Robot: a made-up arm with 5 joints.
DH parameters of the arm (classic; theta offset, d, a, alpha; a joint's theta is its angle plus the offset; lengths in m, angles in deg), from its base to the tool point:
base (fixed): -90 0.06 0 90
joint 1: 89.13 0 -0.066 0
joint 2: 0.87 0.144 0.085 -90
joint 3: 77.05 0 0.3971 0
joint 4: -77.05 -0.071 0.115 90
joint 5: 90 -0.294 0.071 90
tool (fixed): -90 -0.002 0 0
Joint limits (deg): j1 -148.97..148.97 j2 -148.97..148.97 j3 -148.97..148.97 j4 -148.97..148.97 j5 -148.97..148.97
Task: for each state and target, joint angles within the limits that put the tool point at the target. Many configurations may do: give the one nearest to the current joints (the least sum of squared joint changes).
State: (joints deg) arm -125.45 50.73 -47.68 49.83 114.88
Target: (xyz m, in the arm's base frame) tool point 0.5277 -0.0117 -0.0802
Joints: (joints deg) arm -146.32 16.95 -6.05 28.71 133.31
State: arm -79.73 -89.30 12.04 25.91 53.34
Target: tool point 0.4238 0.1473 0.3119
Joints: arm -81.40 -87.68 31.51 29.61 54.10
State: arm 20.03 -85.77 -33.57 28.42 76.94
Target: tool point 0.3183 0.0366 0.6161
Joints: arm 62.75 -48.66 -42.36 13.94 72.02
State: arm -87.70 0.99 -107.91 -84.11 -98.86
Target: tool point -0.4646 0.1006 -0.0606
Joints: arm -75.86 4.02 -137.93 -104.42 -106.17
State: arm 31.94 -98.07 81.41 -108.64 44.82
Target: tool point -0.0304 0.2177 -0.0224
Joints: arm 21.94 -111.54 131.03 -122.81 41.45
